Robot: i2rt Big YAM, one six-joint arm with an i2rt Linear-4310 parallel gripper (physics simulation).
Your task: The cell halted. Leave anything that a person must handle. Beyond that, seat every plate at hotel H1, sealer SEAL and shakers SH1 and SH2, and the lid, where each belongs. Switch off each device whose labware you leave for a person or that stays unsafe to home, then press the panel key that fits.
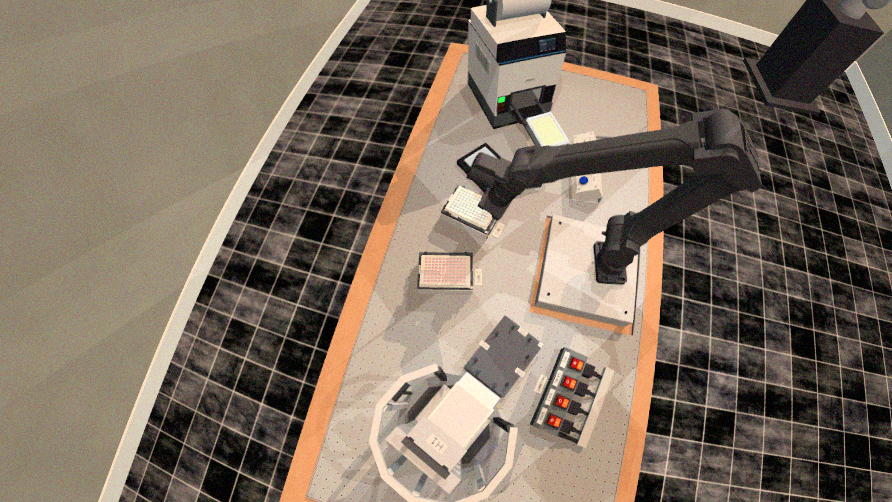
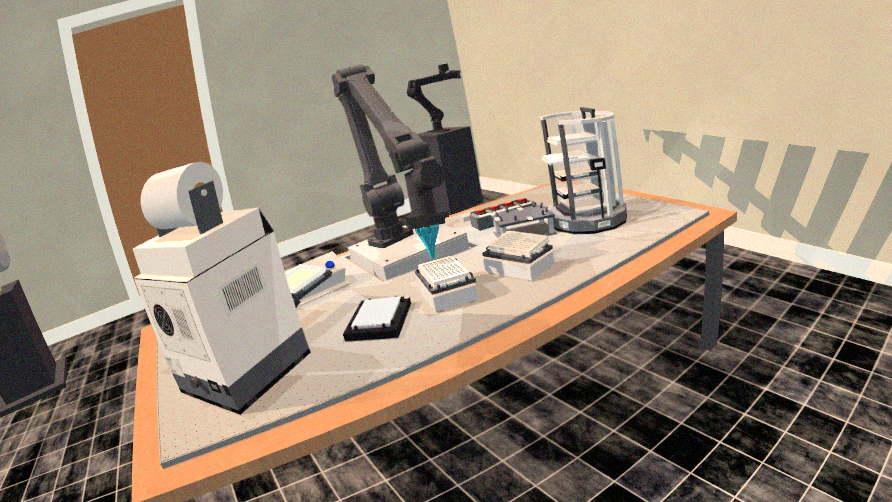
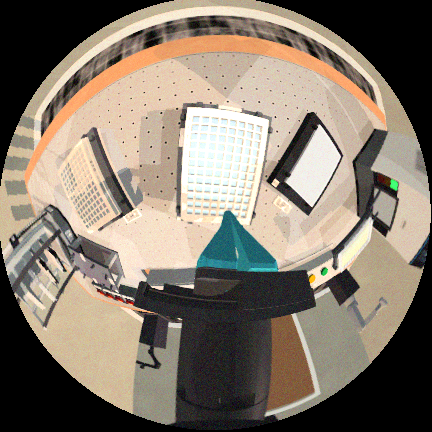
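Pixels of known places: gripper, fingertip midpoint: [image 1: 487,207] [image 2: 432,258] [image 3: 226,214]; arm's base at its link origin: [image 1: 609,263] [image 2: 391,239].
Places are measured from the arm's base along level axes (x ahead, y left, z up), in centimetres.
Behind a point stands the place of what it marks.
Note:
My gripper [image 2: 432,257] {x 34.7, y -12.5, z 4.3 cm} [image 3: 226,214] {x 34.7, y -12.5, z 4.3 cm} is shut and empty, teal fingertips together at the near edge of the blue-well plate [image 1: 469,207] {x 39.7, y -13.4, z 2.4 cm} [image 2: 445,270] {x 40.0, y -13.7, z 2.8 cm} [image 3: 225,165] {x 39.2, y -14.0, z 2.4 cm}. That plate lies on a shaker; whether it sits fully down I cannot tell. A pink-well plate [image 1: 445,270] {x 44.8, y 5.9, z 3.5 cm} [image 2: 518,243] {x 45.9, y 4.7, z 3.4 cm} [image 3: 87,182] {x 45.1, y 3.5, z 3.3 cm} lies on the shaker labelled SH2. A white lid-like piece [image 2: 377,312] {x 35.7, y -30.7, z -1.0 cm} [image 3: 315,165] {x 35.2, y -29.7, z -1.0 cm} lies on a low black nest. A yellow plate [image 1: 548,129] {x 17.0, y -39.6, z 7.4 cm} [image 2: 307,279] {x 21.1, y -38.7, z 7.0 cm} [image 3: 356,245] {x 18.6, y -38.3, z 7.4 cm} is on the tray of the sealer [image 1: 530,74] {x 23.3, y -52.3, z 17.5 cm} [image 2: 212,312] {x 41.5, y -67.6, z 16.4 cm}. Hotel H1 [image 1: 377,437] {x 51.9, y 45.0, z 28.6 cm} [image 2: 589,222] {x 48.1, y 33.4, z -0.4 cm} holds several stacked shelves.
A dark platform [image 1: 504,349] {x 29.0, y 24.8, z 2.2 cm} [image 2: 524,215] {x 30.6, y 25.5, z 2.2 cm} stands beside the hotel. A power strip [image 1: 548,399] {x 17.4, y 36.4, z 0.3 cm} has several red switches, such as one switch [image 1: 576,364] {x 10.7, y 27.8, z 1.2 cm}. The button panel shows a blue key [image 1: 583,180] {x 6.4, y -24.6, z 3.1 cm} [image 2: 329,264] {x 6.7, y -25.2, z 3.0 cm}, a green key [image 3: 324,271] {x 6.1, y -34.8, z 3.1 cm} and a yellow key [image 3: 312,278] {x 6.2, y -30.2, z 3.1 cm}.

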